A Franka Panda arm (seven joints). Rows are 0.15 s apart.
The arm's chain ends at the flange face. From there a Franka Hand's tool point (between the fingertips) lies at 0.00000 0.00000 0.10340 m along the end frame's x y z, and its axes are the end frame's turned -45 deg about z.
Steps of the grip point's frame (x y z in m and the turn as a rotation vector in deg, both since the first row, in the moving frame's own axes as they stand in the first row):
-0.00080 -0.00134 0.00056 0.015 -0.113 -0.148
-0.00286 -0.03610 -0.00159 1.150 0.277 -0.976
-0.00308 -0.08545 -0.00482 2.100 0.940 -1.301
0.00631 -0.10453 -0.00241 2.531 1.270 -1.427
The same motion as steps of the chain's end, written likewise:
-0.00135 -0.00051 0.00056 -0.069 -0.091 -0.148
-0.02642 -0.02169 -0.00157 1.009 -0.617 -0.976
-0.06108 -0.05438 -0.00474 2.150 -0.820 -1.301
-0.06778 -0.07355 -0.00228 2.688 -0.892 -1.427

